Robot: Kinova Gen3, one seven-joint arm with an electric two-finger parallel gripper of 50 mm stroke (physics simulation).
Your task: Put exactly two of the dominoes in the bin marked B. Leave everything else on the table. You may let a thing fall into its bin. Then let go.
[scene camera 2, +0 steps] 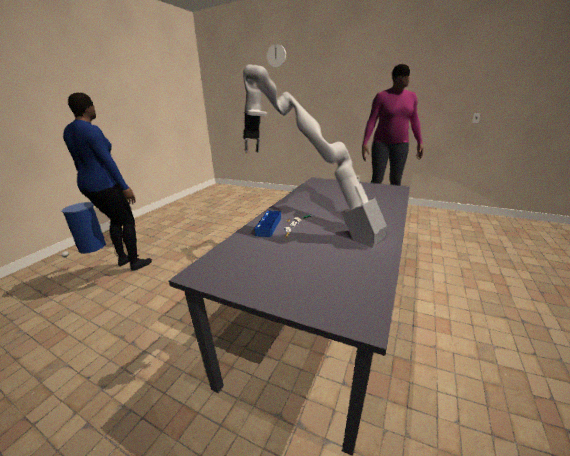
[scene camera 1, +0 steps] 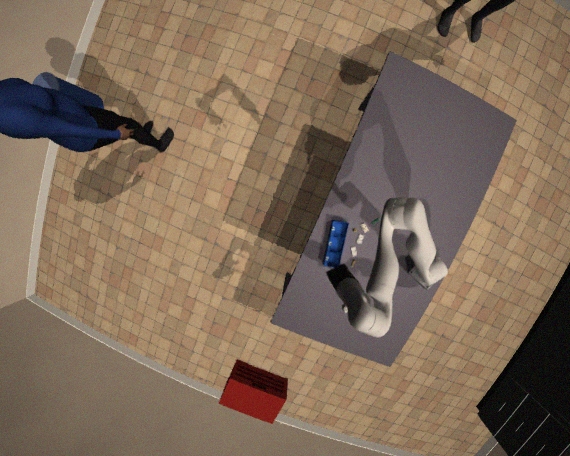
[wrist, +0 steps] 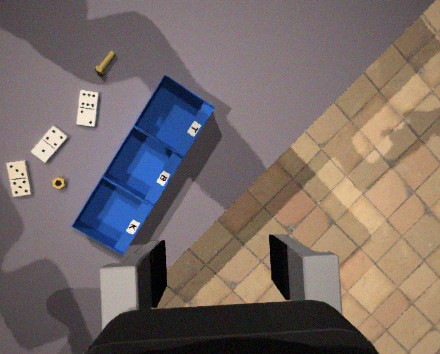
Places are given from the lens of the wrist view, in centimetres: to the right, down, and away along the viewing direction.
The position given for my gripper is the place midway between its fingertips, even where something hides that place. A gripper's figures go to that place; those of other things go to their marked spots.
my gripper [wrist: 218,260]: 0, 4, 18
blue bin tray [wrist: 173,117]: -7, -9, 58
